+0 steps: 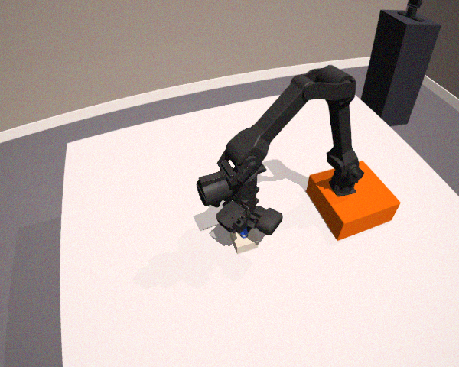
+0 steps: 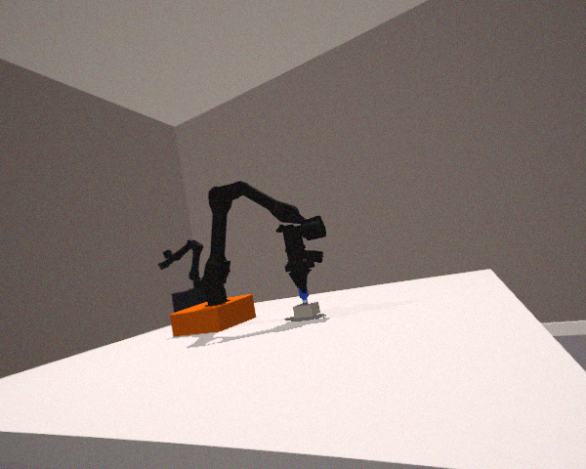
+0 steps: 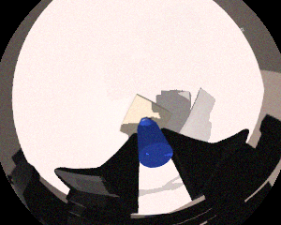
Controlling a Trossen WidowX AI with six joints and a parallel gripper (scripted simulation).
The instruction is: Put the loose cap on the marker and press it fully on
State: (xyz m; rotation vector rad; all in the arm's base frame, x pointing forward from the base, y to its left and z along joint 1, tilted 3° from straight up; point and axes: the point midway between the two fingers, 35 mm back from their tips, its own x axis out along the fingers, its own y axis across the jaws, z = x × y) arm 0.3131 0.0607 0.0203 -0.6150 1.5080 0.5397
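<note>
My gripper tip is now 10 mm below the blue marker cap. Round my gripper tip: holder block 50 mm below.
</note>
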